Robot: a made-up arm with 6 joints. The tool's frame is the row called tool. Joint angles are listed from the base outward.
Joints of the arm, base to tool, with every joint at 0 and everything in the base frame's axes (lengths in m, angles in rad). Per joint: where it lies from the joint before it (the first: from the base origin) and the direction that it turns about. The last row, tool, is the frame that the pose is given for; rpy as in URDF.
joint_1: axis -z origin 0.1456 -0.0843 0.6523
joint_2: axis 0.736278 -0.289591 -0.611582 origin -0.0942 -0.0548 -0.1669
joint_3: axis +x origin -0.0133 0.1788 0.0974
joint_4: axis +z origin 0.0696 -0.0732 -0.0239
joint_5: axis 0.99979 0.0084 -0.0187 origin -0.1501 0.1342 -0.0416
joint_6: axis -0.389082 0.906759 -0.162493 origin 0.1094 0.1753 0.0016
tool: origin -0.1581 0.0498 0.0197 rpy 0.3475 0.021 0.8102
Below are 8 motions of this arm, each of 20 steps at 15 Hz.
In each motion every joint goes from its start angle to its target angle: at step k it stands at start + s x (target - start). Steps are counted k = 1, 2, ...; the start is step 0. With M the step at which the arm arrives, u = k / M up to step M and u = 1 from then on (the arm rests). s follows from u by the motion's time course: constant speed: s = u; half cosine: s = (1 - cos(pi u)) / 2; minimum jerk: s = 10 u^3 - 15 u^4 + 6 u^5.
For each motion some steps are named. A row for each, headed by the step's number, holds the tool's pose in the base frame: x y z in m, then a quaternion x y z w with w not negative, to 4 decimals.
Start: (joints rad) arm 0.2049 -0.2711 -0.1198 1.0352 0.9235 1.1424
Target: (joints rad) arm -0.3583 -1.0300 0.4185 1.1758 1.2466 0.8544
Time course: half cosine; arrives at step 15
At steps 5, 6, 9, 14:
5: -0.0976 0.0358 0.7865 0.1618 0.7529 0.5841 0.2565
6: -0.0917 0.0125 0.7823 0.1582 0.7600 0.5944 0.2098
9: -0.0567 -0.0496 0.7617 0.1531 0.7870 0.5947 0.0600
14: -0.0041 -0.0919 0.7265 -0.1541 -0.8230 -0.5400 0.0853

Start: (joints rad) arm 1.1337 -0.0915 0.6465 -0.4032 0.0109 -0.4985
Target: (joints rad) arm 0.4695 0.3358 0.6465 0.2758 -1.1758 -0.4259
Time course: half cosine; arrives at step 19
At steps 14, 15, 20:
14: 0.1953 0.3587 0.5170 -0.0206 -0.1847 0.1736 0.9671
15: 0.1757 0.3523 0.5040 -0.0472 -0.1773 0.1951 0.9635
20: 0.1426 0.3354 0.4797 -0.0996 -0.1665 0.2310 0.9534

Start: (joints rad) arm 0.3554 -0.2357 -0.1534 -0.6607 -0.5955 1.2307
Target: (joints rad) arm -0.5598 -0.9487 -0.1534 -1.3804 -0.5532 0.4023
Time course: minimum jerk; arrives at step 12
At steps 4, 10, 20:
4: 0.2726 0.3164 0.2523 -0.0764 0.5385 -0.3976 0.7390
10: 0.0281 0.1659 0.1042 -0.4056 0.1690 -0.0149 0.8982
20: 0.0238 0.1542 0.0993 -0.4157 0.1459 0.0066 0.8977

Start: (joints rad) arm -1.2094 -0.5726 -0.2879 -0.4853 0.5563 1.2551
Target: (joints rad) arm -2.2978 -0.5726 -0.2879 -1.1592 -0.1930 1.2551
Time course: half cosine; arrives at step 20
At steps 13, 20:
13: -0.2938 -0.1931 0.3194 -0.3885 0.2761 0.5520 0.6842
20: -0.2575 -0.2181 0.2891 -0.3944 0.1916 0.5667 0.6976

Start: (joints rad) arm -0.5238 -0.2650 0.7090 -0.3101 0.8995 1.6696
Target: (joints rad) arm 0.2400 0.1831 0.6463 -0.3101 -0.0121 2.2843
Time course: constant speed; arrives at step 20
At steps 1, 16, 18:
1: 0.0578 0.0881 0.8343 0.4209 0.7208 0.4773 0.2748
16: 0.2893 0.2286 0.8690 0.4582 0.7908 0.1917 0.3577
18: 0.3307 0.2266 0.8646 0.4733 0.7961 0.1460 0.3477

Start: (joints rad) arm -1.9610 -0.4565 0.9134 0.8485 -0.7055 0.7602
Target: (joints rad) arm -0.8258 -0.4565 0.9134 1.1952 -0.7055 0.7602
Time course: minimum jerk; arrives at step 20
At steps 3, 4, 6, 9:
3: 0.1450 -0.6372 0.4892 0.2915 -0.0767 -0.9474 0.1081
4: 0.1294 -0.6365 0.4871 0.2884 -0.0783 -0.9496 0.0950
6: 0.0774 -0.6308 0.4798 0.2783 -0.0832 -0.9555 0.0507
9: -0.0390 -0.5983 0.4622 -0.2565 0.0913 0.9608 0.0533

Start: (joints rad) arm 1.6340 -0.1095 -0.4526 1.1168 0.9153 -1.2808
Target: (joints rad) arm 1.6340 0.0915 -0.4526 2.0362 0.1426 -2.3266
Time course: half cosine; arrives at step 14
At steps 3, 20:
3: 0.2440 0.3554 0.6209 0.2694 -0.5807 0.0514 0.7666
20: -0.0106 0.3450 0.5477 0.2996 -0.7868 0.3708 0.3921

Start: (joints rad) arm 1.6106 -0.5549 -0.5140 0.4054 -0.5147 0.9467
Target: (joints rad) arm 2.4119 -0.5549 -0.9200 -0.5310 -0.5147 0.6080
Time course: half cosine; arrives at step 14
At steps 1, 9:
1: 0.3024 0.3519 0.2920 -0.0197 0.8086 -0.3218 0.4922
9: 0.3978 0.0151 0.1427 0.0679 0.7107 -0.6497 0.2611

